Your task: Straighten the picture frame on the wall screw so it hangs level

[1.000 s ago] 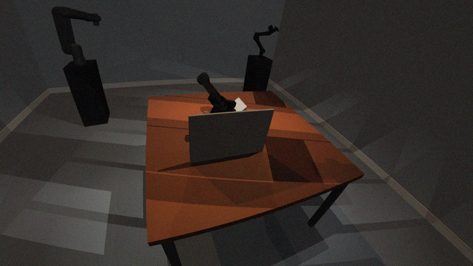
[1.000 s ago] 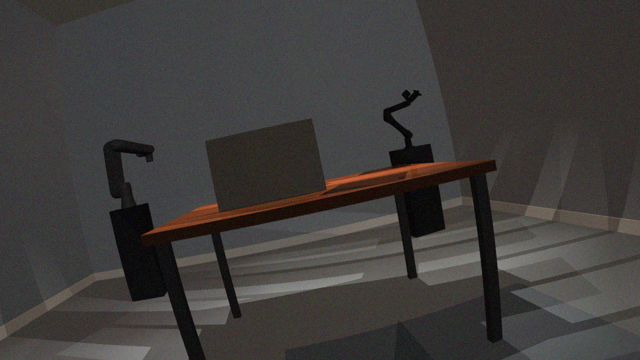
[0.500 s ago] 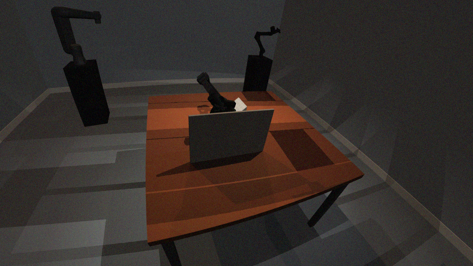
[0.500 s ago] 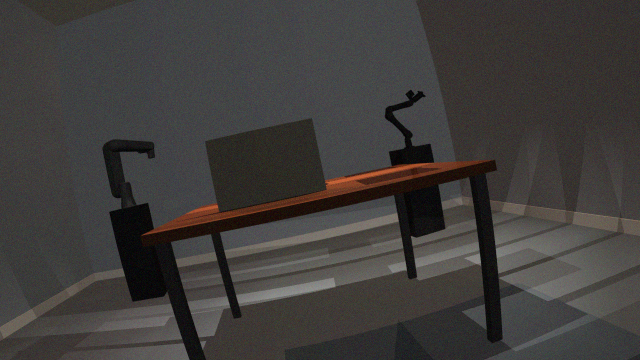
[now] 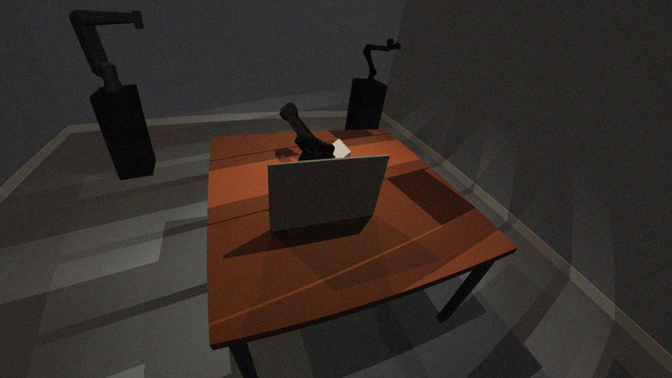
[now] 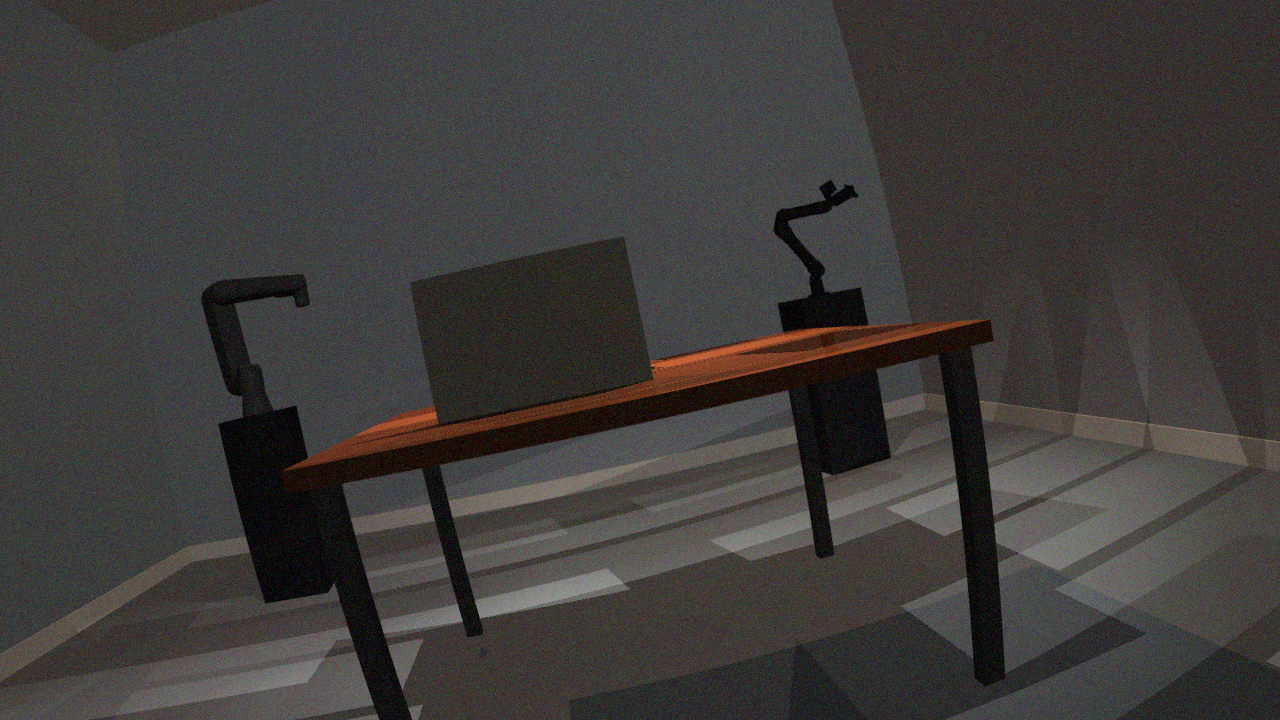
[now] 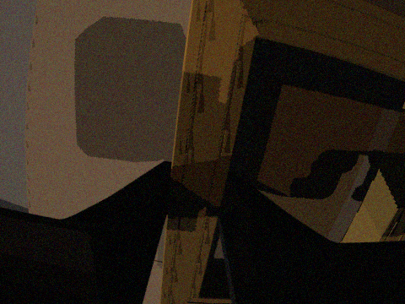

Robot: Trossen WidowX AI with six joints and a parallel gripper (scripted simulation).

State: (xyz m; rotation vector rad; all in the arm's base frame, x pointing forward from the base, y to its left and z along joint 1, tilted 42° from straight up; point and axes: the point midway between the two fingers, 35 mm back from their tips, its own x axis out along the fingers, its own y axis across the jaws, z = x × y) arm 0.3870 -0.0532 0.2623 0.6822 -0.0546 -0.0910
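My gripper tip is now 5 cm above the yellow-brown picture frame and 1 cm to the left of it. From my gripper tip the other things lie so: wall panel: 6 cm below, 2 cm ahead.
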